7 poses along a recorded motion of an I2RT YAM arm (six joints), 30 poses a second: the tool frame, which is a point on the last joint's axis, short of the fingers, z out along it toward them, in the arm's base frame.
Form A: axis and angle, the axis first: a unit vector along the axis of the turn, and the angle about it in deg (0 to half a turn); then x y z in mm.
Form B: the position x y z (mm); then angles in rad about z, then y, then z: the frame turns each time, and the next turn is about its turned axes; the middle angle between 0 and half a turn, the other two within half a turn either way. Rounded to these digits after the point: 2 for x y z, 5 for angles.
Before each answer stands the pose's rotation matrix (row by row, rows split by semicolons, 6 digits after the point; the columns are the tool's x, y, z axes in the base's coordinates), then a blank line. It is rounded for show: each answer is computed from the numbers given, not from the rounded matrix.
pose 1, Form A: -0.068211 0.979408 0.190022 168.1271 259.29 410.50 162.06
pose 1, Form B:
-0.969400 -0.171279 0.175859; -0.093088 0.919350 0.382270; -0.227150 0.354202 -0.907162

259.29 410.50 162.06 1.13963 2.70729 1.00056
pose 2, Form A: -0.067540 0.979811 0.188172 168.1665 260.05 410.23 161.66
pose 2, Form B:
-0.969721 -0.169535 0.175780; -0.092358 0.920909 0.378678; -0.226076 0.350977 -0.908683

260.05 410.23 161.66 1.13620 2.71091 0.99856
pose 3, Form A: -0.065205 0.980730 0.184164 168.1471 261.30 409.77 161.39
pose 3, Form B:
-0.970265 -0.164361 0.177681; -0.088706 0.924478 0.370773; -0.225203 0.343986 -0.911569

261.30 409.77 161.39 1.12391 2.71788 0.99114
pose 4, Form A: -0.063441 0.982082 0.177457 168.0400 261.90 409.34 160.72
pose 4, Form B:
-0.970330 -0.160030 0.181244; -0.086482 0.929740 0.357918; -0.225787 0.331624 -0.915994

261.90 409.34 160.72 1.10205 2.72878 0.97304
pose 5, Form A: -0.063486 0.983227 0.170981 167.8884 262.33 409.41 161.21
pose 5, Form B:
-0.969770 -0.159327 0.184829; -0.087578 0.934211 0.345805; -0.227765 0.319164 -0.919923

262.33 409.41 161.21 1.07994 2.73868 0.95098
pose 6, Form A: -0.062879 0.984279 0.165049 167.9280 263.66 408.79 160.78
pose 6, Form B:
-0.970065 -0.156931 0.185326; -0.087894 0.938300 0.334466; -0.226380 0.308165 -0.924006

263.66 408.79 160.78 1.06481 2.74922 0.93722
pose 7, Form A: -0.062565 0.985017 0.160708 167.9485 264.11 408.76 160.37
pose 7, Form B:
-0.970218 -0.155451 0.185775; -0.088343 0.941173 0.326174; -0.225550 0.300048 -0.926875

264.11 408.76 160.37 1.05306 2.75680 0.92620
